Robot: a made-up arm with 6 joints.
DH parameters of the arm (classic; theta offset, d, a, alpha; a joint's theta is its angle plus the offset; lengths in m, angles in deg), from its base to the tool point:
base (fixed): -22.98 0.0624 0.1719 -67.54
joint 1: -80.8 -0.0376 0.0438 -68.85
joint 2: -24.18 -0.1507 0.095 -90
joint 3: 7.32 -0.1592 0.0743 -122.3
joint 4: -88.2 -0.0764 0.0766 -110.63
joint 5: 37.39 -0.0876 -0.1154 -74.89
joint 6: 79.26 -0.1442 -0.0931 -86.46
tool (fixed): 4.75 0.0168 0 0
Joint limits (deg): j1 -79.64..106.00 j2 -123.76..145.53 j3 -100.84..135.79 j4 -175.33..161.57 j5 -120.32..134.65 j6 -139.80..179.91
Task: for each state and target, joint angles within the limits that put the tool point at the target. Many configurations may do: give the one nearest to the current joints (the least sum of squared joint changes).
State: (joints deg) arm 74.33 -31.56 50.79 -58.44 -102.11 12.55
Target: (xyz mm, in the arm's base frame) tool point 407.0 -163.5 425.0
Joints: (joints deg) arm 86.09 -3.62 64.23 -72.28 -104.33 -0.07
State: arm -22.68 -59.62 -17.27 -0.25 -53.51 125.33
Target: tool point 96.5 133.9 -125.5
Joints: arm -44.90 -40.40 -25.38 -19.15 -67.38 111.01
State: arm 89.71 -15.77 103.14 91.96 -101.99 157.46
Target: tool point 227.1 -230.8 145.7
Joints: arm 105.83 -17.60 90.50 91.05 -118.45 142.16
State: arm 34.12 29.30 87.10 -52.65 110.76 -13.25
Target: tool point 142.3 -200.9 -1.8
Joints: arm 50.46 58.06 82.00 -28.97 114.71 -27.98
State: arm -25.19 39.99 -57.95 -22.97 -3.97 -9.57
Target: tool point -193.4 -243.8 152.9
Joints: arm -36.06 70.93 -66.81 -24.13 23.68 15.17
